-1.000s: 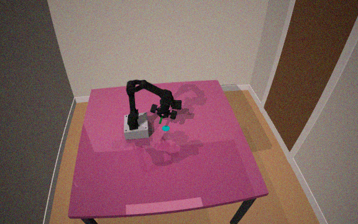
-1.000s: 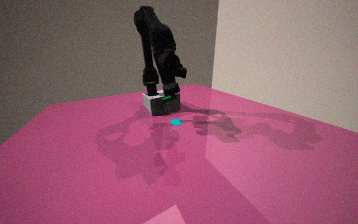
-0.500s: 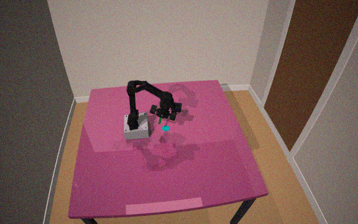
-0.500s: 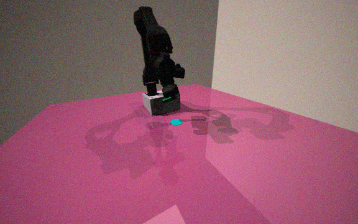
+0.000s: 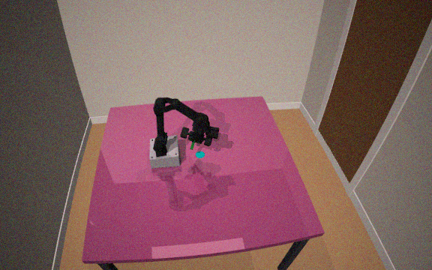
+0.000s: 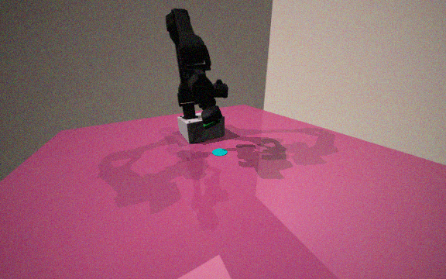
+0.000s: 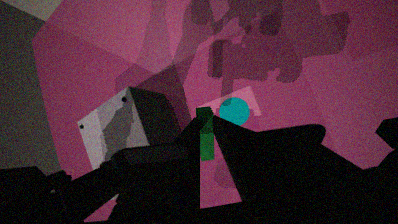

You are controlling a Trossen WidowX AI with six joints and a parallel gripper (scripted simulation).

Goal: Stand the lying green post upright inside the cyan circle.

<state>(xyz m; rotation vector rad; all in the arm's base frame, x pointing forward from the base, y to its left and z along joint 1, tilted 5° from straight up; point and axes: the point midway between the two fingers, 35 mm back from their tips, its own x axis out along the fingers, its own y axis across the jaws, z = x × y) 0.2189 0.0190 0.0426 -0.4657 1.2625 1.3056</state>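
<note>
Now: gripper tip 12 cm above the cyan circle, 4 cm short of it and 1 cm to the left of it. From my gripper tip the other things lie so: green post 2 cm to the right, 1 cm below, 1 cm behind.
</note>
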